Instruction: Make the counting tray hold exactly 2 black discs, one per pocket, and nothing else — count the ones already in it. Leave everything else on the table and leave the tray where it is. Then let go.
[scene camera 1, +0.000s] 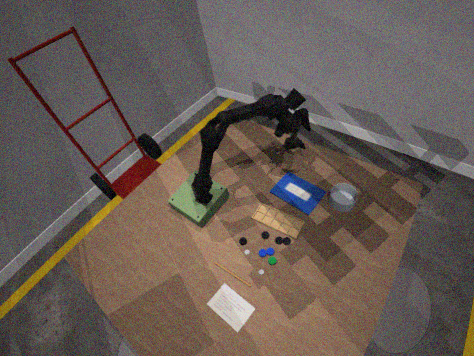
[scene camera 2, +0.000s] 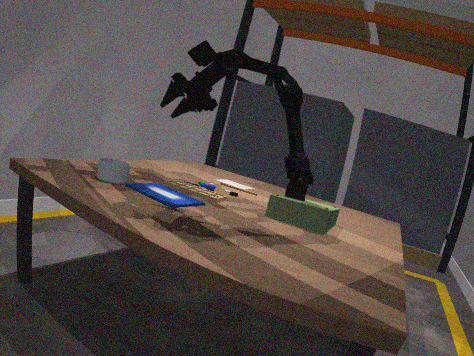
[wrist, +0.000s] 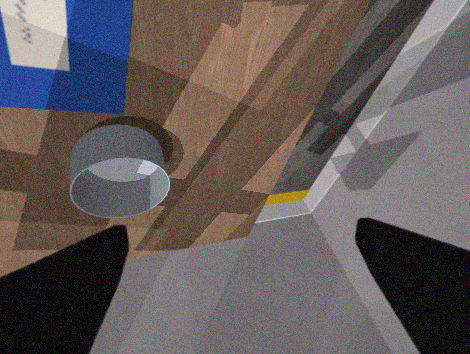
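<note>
The counting tray (scene camera 1: 278, 220) (scene camera 2: 200, 190) is a pale wooden strip with small pockets, flat on the table; no disc can be made out in it. Several black discs lie loose beside its long side in scene camera 1: one apart at the left (scene camera 1: 243, 241), one nearer the tray (scene camera 1: 265, 235), and two close together (scene camera 1: 279, 240) (scene camera 1: 286, 241). My gripper (scene camera 1: 306, 137) (scene camera 2: 167, 111) (wrist: 244, 232) is open and empty, high above the table, beyond the blue folder from the tray. The tray and discs do not show in the wrist view.
Two blue discs (scene camera 1: 262, 253) (scene camera 1: 270, 251), a green disc (scene camera 1: 272, 260) and white discs (scene camera 1: 247, 252) (scene camera 1: 261, 272) lie near the black ones. A blue folder (scene camera 1: 311, 204) (wrist: 95, 90), grey round container (scene camera 1: 343, 197) (scene camera 2: 113, 171) (wrist: 120, 145), thin stick (scene camera 1: 232, 274) and paper (scene camera 1: 231, 307) also lie there.
</note>
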